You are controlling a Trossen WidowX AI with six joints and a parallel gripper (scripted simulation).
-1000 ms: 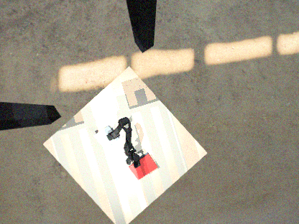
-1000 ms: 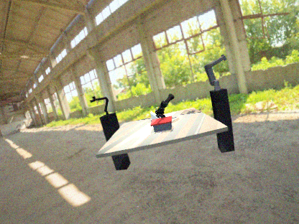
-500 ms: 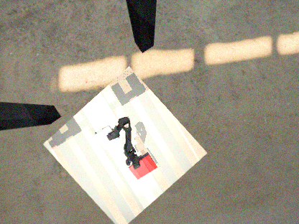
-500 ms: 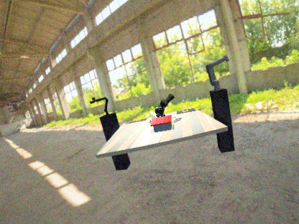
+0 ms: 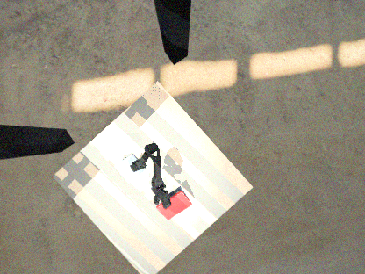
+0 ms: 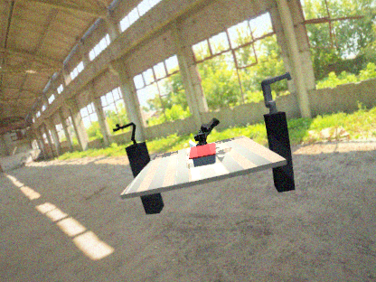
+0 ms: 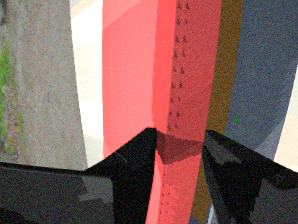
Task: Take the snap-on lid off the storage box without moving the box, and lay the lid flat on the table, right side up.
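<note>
My gripper tip is 80 mm short of the red lid and 20 mm above it. Also, from my gripper tip: storage box: 60 mm ahead, 90 mm below.
</note>
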